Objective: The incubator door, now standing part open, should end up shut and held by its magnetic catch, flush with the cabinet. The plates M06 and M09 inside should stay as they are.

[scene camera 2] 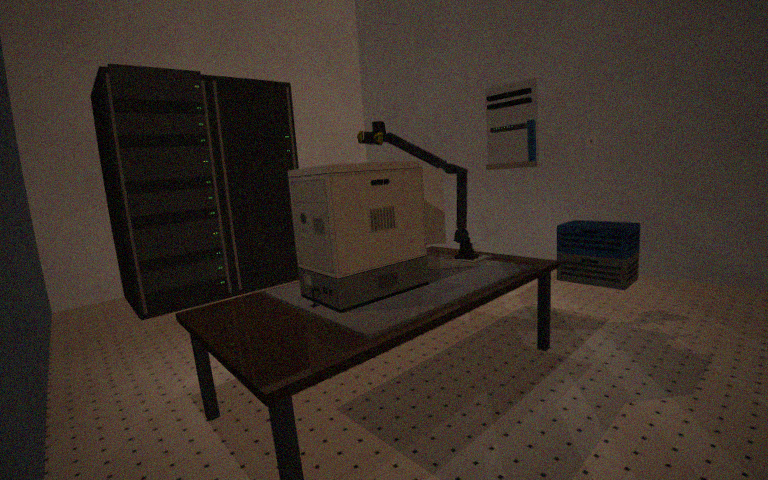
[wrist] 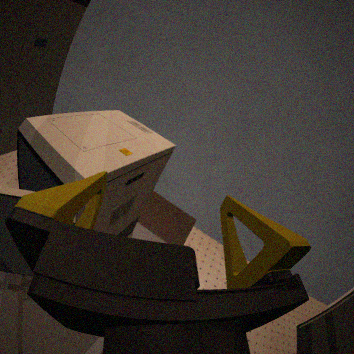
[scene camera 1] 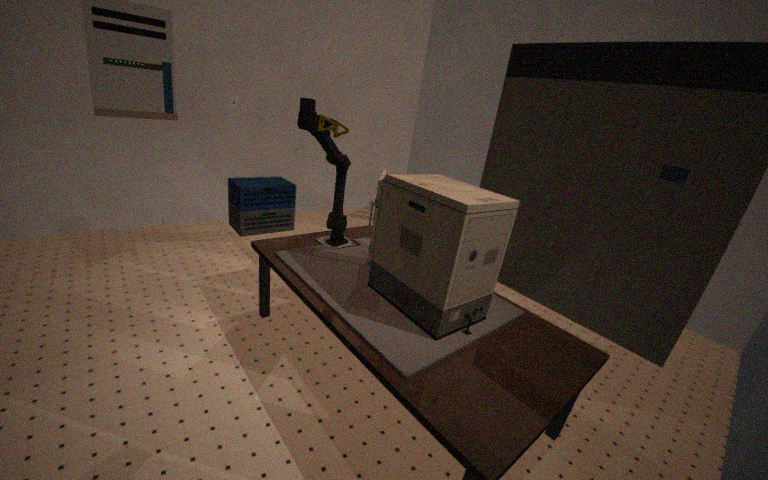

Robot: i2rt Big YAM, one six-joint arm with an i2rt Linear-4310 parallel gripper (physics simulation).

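Places are measured from the arm's base along level axes (x left, y ahead, z down), in millimetres.
Where they show: gripper, fingertip midpoint: (scene camera 2: 365, 136) (wrist: 167, 190) (scene camera 1: 343, 128); arm's base at its link origin: (scene camera 2: 466, 257) (scene camera 1: 336, 242).
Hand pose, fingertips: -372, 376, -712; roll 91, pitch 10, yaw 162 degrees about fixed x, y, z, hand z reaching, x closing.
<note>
Each offset is from my fingertips to the top centre of the thing, as dx, dy, dz. "pt": to the spot under its first point. Level surfaces: height alone.
The cream incubator cabinet (scene camera 1: 433, 251) (scene camera 2: 353, 226) (wrist: 102, 137) stands upright on its grey base. Its door {pt +369, -52, +468} (scene camera 2: 434, 223) (wrist: 11, 232) stands open, projecting from the cabinet's front on the arm's side; in the wrist view a dark gap shows between door and cabinet top. The exact door angle is hard to tell in the dim light. My gripper (scene camera 1: 339, 126) (scene camera 2: 369, 137) (wrist: 167, 190) is open and empty, its yellow fingers wide apart. It is raised above the level of the cabinet's top, apart from door and cabinet. The plates M06 and M09 are hidden inside.
The arm's base (scene camera 1: 337, 240) (scene camera 2: 466, 253) is at the table's far end. A grey mat {dz +711} (scene camera 1: 416, 362) lies under the cabinet on the brown table {dz +724} (scene camera 1: 509, 384) (scene camera 2: 243, 345). A short cable {pt +207, +628, +689} (scene camera 1: 467, 328) is at the cabinet's rear. Blue and grey crates (scene camera 1: 262, 206) (scene camera 2: 598, 254) stand beyond the table.
</note>
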